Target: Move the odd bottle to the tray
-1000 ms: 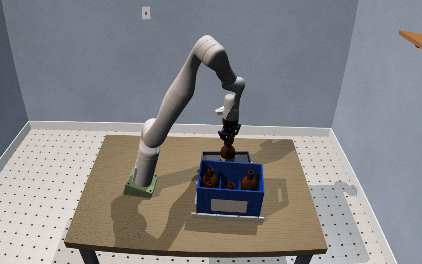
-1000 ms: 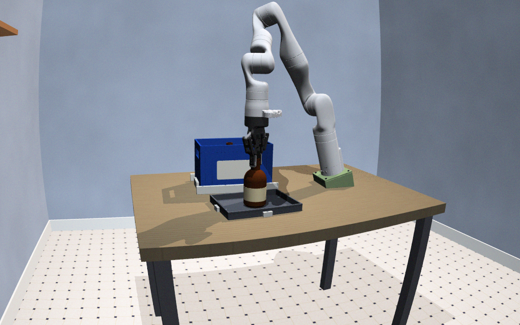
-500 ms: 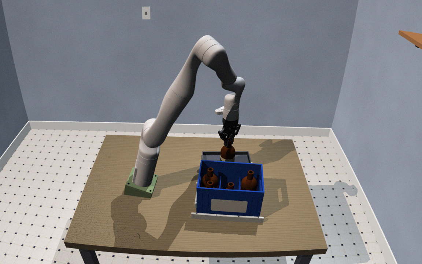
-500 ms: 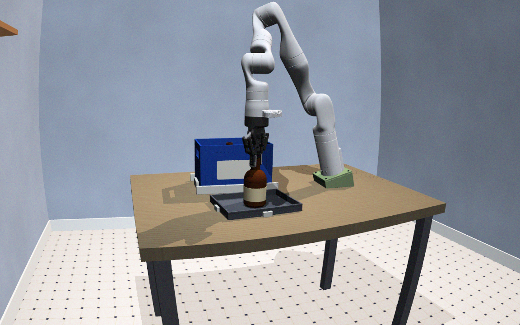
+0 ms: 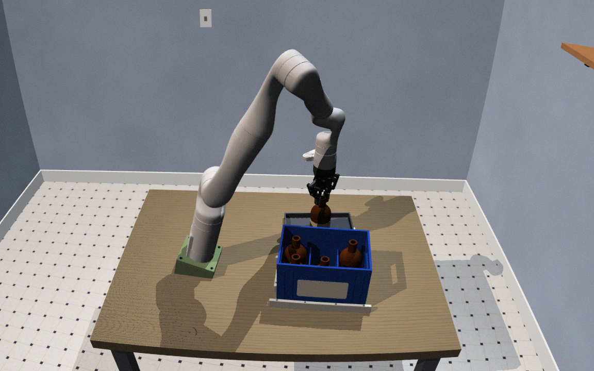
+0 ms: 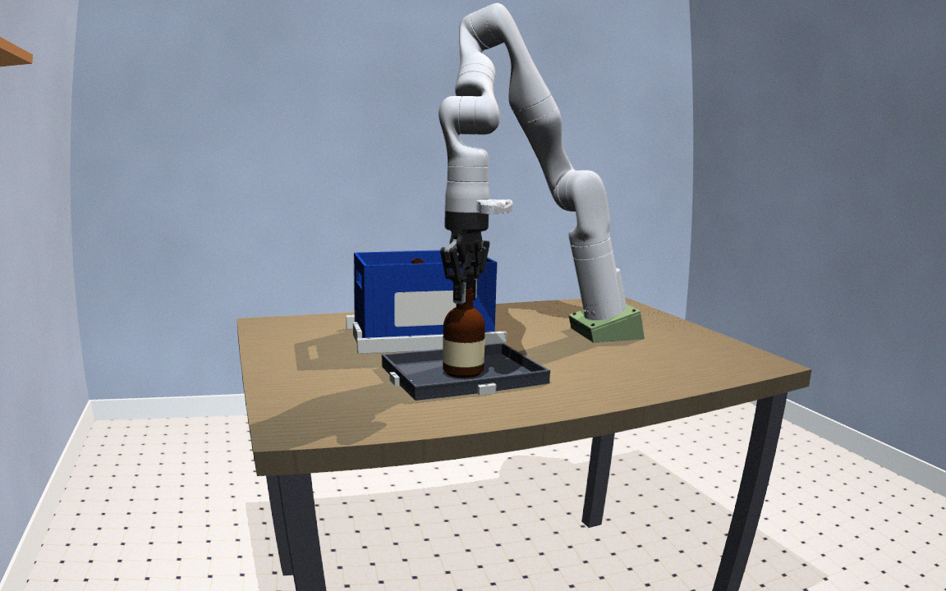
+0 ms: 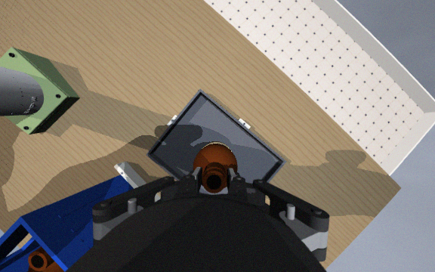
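Now: hand 14 cm above the dark grey tray. The rest, counted from my hand: blue crate: 28 cm to the right, 7 cm below, 3 cm behind.
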